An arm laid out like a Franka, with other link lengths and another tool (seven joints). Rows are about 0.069 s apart.
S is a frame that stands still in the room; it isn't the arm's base.
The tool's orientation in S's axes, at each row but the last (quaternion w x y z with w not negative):
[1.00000, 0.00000, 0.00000, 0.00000]
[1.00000, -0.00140, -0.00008, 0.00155]
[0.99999, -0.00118, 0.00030, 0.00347]
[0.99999, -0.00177, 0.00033, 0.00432]
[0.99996, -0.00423, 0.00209, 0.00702]
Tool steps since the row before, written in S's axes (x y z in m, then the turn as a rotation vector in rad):
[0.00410, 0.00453, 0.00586, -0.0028, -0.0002, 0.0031]
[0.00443, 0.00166, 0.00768, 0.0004, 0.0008, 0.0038]
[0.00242, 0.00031, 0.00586, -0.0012, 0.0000, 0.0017]
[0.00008, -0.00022, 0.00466, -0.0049, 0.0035, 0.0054]
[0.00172, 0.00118, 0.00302, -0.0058, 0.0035, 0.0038]
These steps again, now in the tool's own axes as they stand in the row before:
[0.00410, 0.00453, 0.00586, -0.0028, -0.0002, 0.0031]
[0.00444, 0.00162, 0.00768, 0.0004, 0.0008, 0.0038]
[0.00242, 0.00028, 0.00586, -0.0012, 0.0000, 0.0017]
[0.00007, -0.00024, 0.00466, -0.0049, 0.0035, 0.0054]
[0.00172, 0.00113, 0.00304, -0.0058, 0.0035, 0.0038]

